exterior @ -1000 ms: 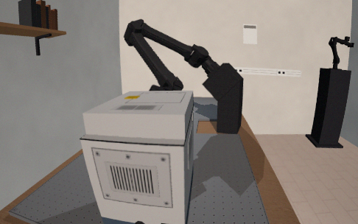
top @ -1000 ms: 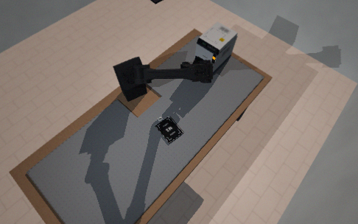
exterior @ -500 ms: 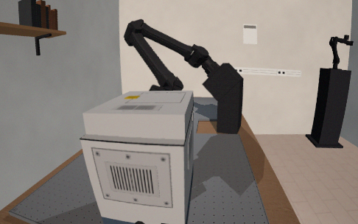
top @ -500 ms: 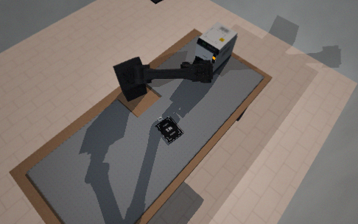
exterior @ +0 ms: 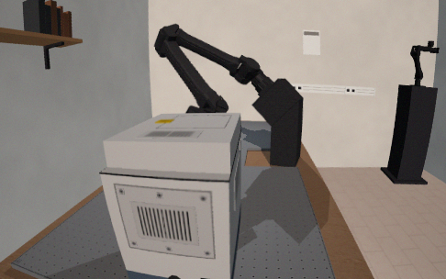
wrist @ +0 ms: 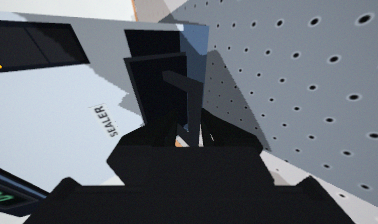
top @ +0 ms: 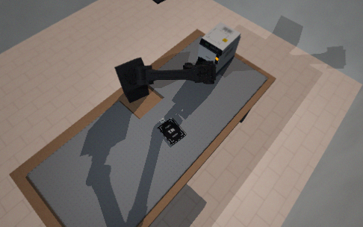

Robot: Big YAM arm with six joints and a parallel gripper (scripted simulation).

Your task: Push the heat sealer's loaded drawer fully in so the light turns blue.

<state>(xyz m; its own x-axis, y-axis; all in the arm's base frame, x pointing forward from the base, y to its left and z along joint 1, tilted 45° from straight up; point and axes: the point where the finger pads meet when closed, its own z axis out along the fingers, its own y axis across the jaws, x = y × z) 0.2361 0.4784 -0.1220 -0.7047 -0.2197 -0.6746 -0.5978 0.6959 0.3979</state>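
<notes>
Now: the black sealer drawer 2 cm behind my hand, 11 cm to the left of it and 1 cm below it.
</notes>
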